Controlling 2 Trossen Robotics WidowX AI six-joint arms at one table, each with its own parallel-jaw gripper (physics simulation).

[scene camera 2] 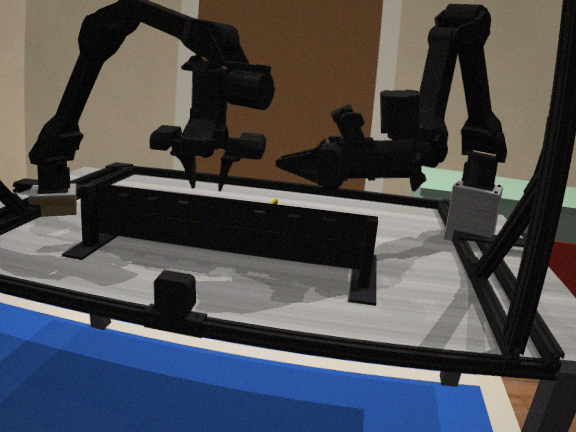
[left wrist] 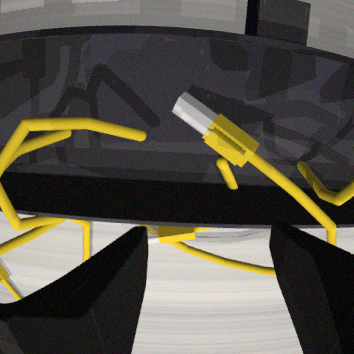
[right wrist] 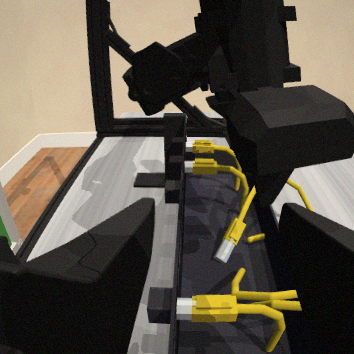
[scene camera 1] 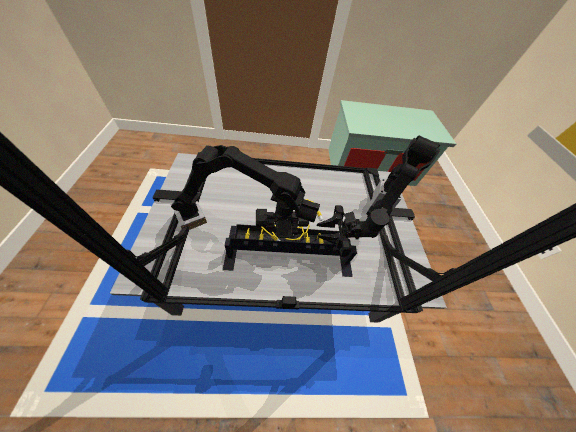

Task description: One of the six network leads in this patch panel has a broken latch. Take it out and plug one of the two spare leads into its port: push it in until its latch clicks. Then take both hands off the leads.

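Frame: origin at the left arm's base, x ahead, y left, z up, level; metres.
Seen in the pictures: left gripper, fingertip midpoint: (scene camera 2: pixel 206 189) (left wrist: pixel 209 236) (right wrist: pixel 257 187); right gripper, fingertip midpoint: (scene camera 2: pixel 278 161) (right wrist: pixel 219 212) (scene camera 1: pixel 317 230); left arm's base at its link origin: (scene camera 2: pixel 53 189) (scene camera 1: pixel 189 212); right arm's base at its link origin: (scene camera 2: pixel 478 185).
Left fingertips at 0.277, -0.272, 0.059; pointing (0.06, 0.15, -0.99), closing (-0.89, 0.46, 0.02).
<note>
Offsets run from my left fingertips to a thing's middle, as dx, dy, dz. "spot": to the spot under its first point.
The black patch panel @(+0.005, -0.081, -0.030) (scene camera 1: pixel 280 245) (scene camera 2: pixel 225 220) stands across the table. One yellow lead plug with a clear tip @(spot: -0.022, -0.004, -0.057) (left wrist: pixel 232 140) (right wrist: pixel 234 235) lies slanted and loose over the panel's dark shelf, out of any port. Yellow plugs @(spot: -0.119, +0.028, -0.013) (right wrist: pixel 204 146) @(spot: -0.075, -0.002, -0.012) (right wrist: pixel 205 166) @(spot: +0.074, -0.097, -0.009) (right wrist: pixel 215 307) sit at ports. Beyond the shelf, another yellow plug @(spot: +0.041, +0.054, -0.082) (left wrist: pixel 176 234) lies on the table, partly hidden; part of one more @(spot: +0.234, +0.033, -0.102) (left wrist: pixel 4 270) shows at the left edge. My left gripper (scene camera 2: pixel 206 189) (left wrist: pixel 209 236) is open above the panel, with no lead between its fingers. My right gripper (scene camera 2: pixel 280 162) (right wrist: pixel 219 212) is open and empty over the panel's right part.
The left arm's wrist hangs close over the shelf and hides part of the leads in scene camera 1. A black frame rail (scene camera 1: pixel 225 301) with a small camera (scene camera 2: pixel 175 292) runs along the front table edge. A green cabinet (scene camera 1: pixel 395 120) stands behind at the right.
</note>
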